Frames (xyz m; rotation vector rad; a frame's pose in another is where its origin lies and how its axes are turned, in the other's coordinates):
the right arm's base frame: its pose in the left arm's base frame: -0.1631 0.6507 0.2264 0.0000 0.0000 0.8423
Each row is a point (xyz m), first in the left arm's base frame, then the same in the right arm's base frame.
Working: the left arm's base frame: its pose in the right arm's base frame: -0.3770 -0.5549 -0.2264 0.0000 0.0000 -0.8423

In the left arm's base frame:
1: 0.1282 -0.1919 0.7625
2: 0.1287 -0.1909 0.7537
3: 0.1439 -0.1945 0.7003
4: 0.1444 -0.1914 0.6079
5: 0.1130 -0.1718 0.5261
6: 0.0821 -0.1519 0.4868
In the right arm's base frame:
1: -0.4348 -0.7783 0.5361
2: -0.4337 -0.7780 0.5273
3: -0.4263 -0.7918 0.4739
4: -0.4236 -0.7901 0.3815
5: -0.4299 -0.7536 0.2997
6: -0.4356 -0.7173 0.2604

